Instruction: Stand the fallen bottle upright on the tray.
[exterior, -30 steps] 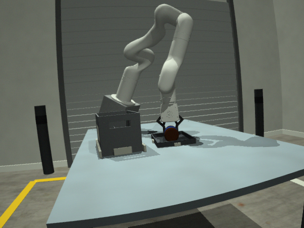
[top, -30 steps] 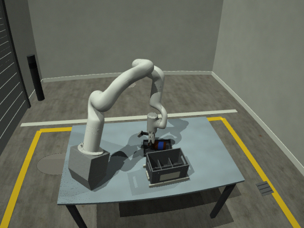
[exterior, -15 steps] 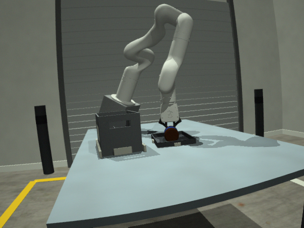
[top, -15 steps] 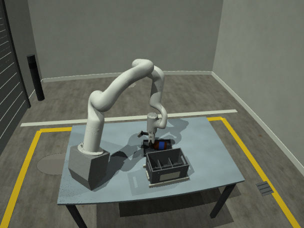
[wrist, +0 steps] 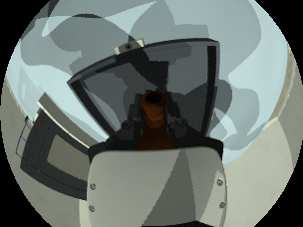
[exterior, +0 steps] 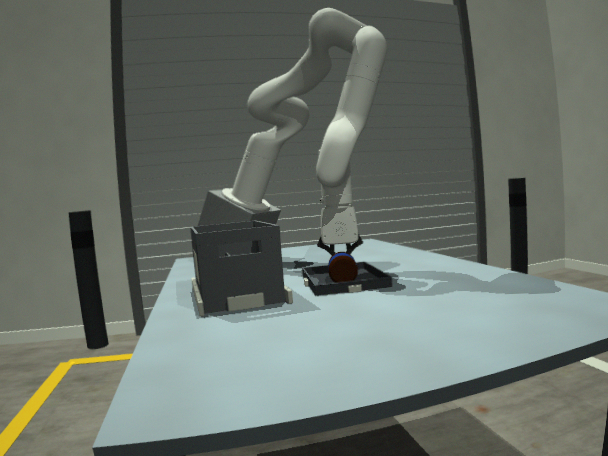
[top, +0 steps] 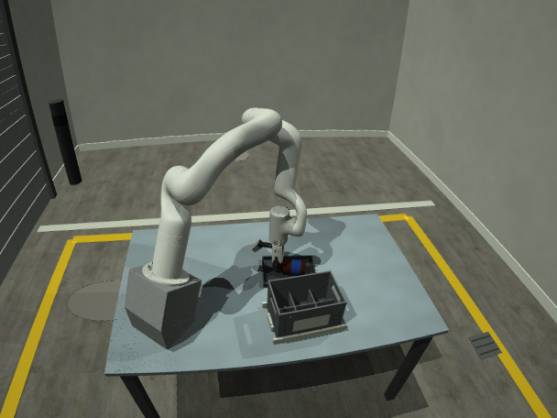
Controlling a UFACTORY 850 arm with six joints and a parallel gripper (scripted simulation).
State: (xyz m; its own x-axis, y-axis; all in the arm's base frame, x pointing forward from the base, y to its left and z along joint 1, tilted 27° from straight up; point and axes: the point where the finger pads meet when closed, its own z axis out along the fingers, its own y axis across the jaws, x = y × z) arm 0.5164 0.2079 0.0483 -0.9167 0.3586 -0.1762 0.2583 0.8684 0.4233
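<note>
Now: the bottle 50 mm ahead of my hand and 20 mm to the right of it. From my hand the other things lie so: crate (70 mm ahead, 300 mm to the right, 40 mm above); tray (60 mm ahead, 20 mm to the right, 30 mm below).
</note>
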